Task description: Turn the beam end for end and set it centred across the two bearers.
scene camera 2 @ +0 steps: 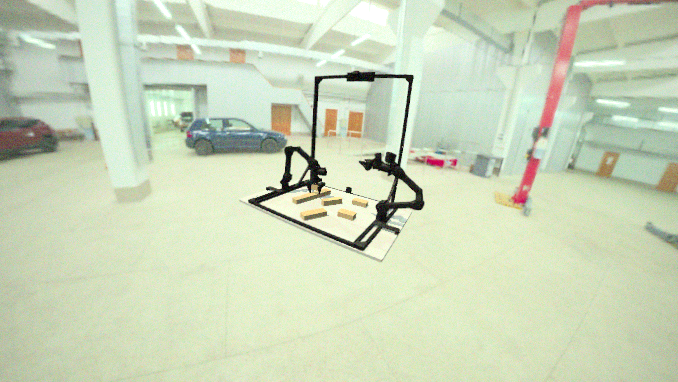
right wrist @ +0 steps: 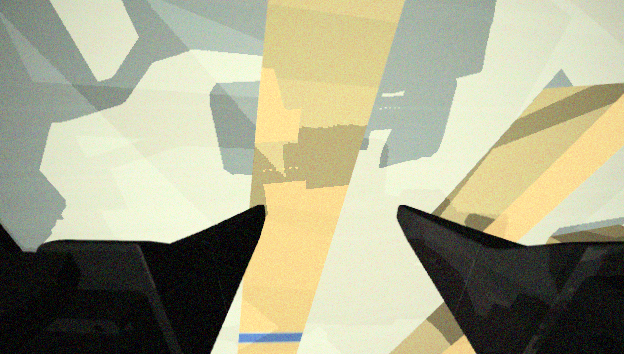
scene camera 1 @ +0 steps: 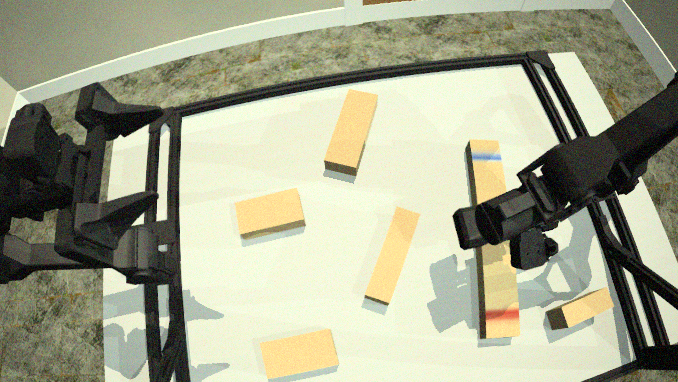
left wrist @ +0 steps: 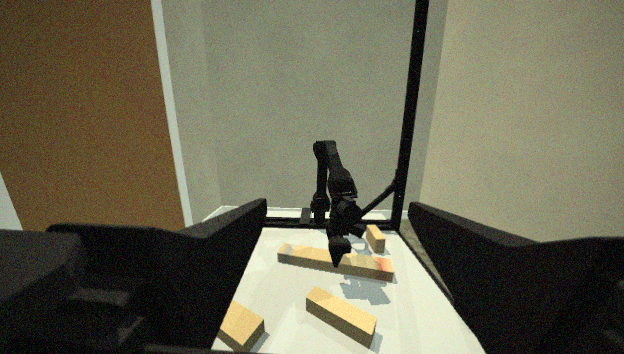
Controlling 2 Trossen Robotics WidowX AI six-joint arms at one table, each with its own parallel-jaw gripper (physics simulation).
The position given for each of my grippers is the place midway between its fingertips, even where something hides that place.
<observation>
My left gripper (scene camera 1: 159, 149) is open, with nothing in its grasp. My right gripper (scene camera 1: 486, 233) is open and touches a long beam (scene camera 1: 497, 284).
The long beam shows as well in the right wrist view (right wrist: 320, 74) and in the left wrist view (left wrist: 377, 268). My left gripper shows as well in the left wrist view (left wrist: 337, 206). My right gripper shows as well in the right wrist view (right wrist: 330, 211) and in the left wrist view (left wrist: 334, 259).
</observation>
